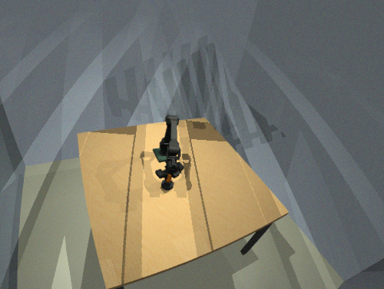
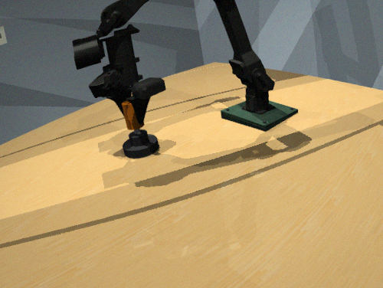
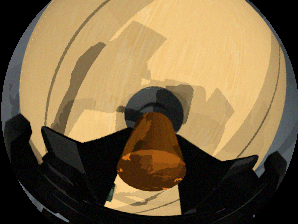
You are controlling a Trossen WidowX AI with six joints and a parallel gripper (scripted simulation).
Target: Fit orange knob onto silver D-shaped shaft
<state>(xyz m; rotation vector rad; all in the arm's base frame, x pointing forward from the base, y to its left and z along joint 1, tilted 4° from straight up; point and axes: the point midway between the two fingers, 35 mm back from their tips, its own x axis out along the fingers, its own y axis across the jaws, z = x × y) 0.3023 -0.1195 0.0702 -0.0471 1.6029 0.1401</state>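
Right now the orange knob is 3 cm above my gripper tip. Also, from my gripper tip: round pedestal 4 cm below.
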